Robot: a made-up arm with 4 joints.
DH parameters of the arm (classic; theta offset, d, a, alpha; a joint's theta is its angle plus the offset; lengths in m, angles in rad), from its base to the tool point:
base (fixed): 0 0 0 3.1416
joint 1: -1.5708 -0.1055 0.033 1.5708
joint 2: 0 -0.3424 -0.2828 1.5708
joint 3: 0 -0.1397 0.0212 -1.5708
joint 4: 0 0.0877 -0.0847 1.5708
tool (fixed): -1.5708 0.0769 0 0
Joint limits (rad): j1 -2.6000..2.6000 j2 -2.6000..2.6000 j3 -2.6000..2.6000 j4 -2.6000..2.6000
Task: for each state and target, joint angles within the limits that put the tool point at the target. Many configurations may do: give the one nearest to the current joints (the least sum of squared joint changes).
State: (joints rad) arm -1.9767 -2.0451 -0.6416 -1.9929
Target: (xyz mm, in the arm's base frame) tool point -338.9 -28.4 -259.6
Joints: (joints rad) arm -2.5181 -1.4660 0.0666 -1.5799
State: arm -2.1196 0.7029 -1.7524 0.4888
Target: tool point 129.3 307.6 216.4
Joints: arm -1.5838 0.7888 -1.5490 0.3241
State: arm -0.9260 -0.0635 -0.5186 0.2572
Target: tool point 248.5 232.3 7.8
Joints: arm -1.5132 -0.1994 -0.4341 0.2742
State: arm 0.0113 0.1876 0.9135 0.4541
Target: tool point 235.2 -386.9 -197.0
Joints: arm 0.4667 -0.6058 1.1625 -0.3205
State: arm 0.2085 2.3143 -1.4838 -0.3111
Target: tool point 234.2 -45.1 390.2
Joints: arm 0.6220 2.2284 -0.9392 -0.5744
